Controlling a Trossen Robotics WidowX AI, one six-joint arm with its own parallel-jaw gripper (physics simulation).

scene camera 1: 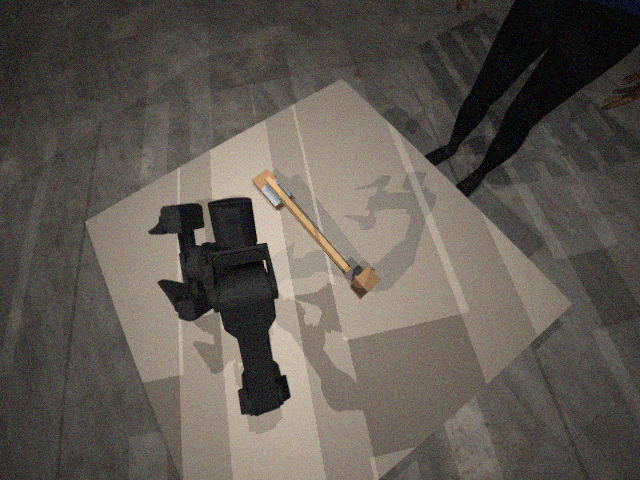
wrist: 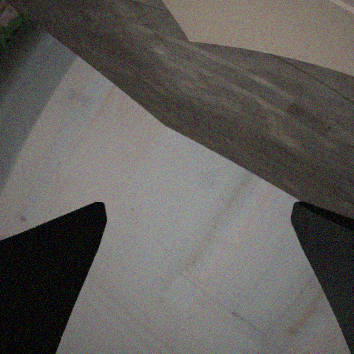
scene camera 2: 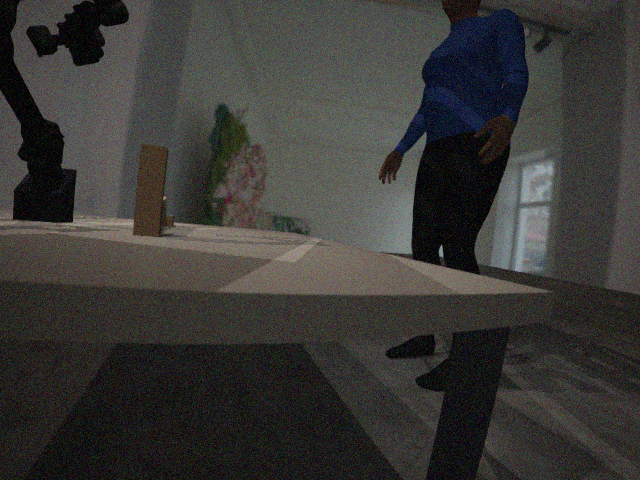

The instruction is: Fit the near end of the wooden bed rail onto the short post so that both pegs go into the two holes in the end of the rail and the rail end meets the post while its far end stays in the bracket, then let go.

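Where they show: gripper, fingertip midpoint: [scene camera 1: 155,257] [wrist: 200,212] [scene camera 2: 54,53]; arm's base at its link origin: [scene camera 2: 48,181].
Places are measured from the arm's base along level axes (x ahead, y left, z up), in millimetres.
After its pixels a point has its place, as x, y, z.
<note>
The wooden bed rail [scene camera 1: 310,227] {282, 12, -23} slants across the table in scene camera 1. Its far end lies between the grey plates of the bracket [scene camera 1: 271,196] {272, 225, -65}, over a wooden block. Its near end lies beside the short post [scene camera 1: 366,280] {261, -245, 79} [scene camera 2: 149,191] {266, -270, -12}, which stands upright. A narrow dark patch separates rail end and post top in scene camera 1. The pegs and holes cannot be made out, and the post hides most of the rail in scene camera 2. My gripper [scene camera 1: 155,256] {-35, 31, 347} [wrist: 200,212] {-35, 31, 347} is open and empty, raised above the table to the left of the rail and apart from it.
The table [scene camera 1: 403,356] {210, -484, -101} [scene camera 2: 361,315] {450, -730, -119} carries the rail assembly and the arm, with shadows across its top. A person [scene camera 1: 516,103] [scene camera 2: 470,103] in a blue top stands beyond the table's edge. The wrist view shows pale wall, floor and part of the table [wrist: 275,25] {-293, 311, -101}.
</note>
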